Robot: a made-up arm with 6 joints. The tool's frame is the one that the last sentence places.
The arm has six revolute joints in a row. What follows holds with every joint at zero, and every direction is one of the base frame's.
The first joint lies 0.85 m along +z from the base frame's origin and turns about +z.
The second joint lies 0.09 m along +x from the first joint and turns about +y.
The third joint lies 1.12 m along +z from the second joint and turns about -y.
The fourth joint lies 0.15 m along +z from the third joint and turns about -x.
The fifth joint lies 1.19 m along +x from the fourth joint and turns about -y.
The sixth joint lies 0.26 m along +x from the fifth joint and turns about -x.
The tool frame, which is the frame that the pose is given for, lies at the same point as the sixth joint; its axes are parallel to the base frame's.
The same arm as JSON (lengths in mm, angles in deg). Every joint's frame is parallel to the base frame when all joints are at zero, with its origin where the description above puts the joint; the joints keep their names.
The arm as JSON. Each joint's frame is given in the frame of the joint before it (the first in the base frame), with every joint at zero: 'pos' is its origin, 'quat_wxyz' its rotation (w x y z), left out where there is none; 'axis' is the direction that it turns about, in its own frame. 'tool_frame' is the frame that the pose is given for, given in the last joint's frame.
{"length_unit": "mm", "angle_unit": "deg", "joints": [{"joint": "joint 1", "pos": [0.0, 0.0, 850.0], "axis": [0.0, 0.0, 1.0]}, {"joint": "joint 2", "pos": [90.0, 0.0, 0.0], "axis": [0.0, 1.0, 0.0]}, {"joint": "joint 3", "pos": [0.0, 0.0, 1120.0], "axis": [0.0, -1.0, 0.0]}, {"joint": "joint 4", "pos": [0.0, 0.0, 150.0], "axis": [-1.0, 0.0, 0.0]}, {"joint": "joint 5", "pos": [1190.0, 0.0, 0.0], "axis": [0.0, -1.0, 0.0]}, {"joint": "joint 6", "pos": [260.0, 0.0, 0.0], "axis": [-1.0, 0.0, 0.0]}], "tool_frame": {"pos": [0.0, 0.0, 0.0]}}
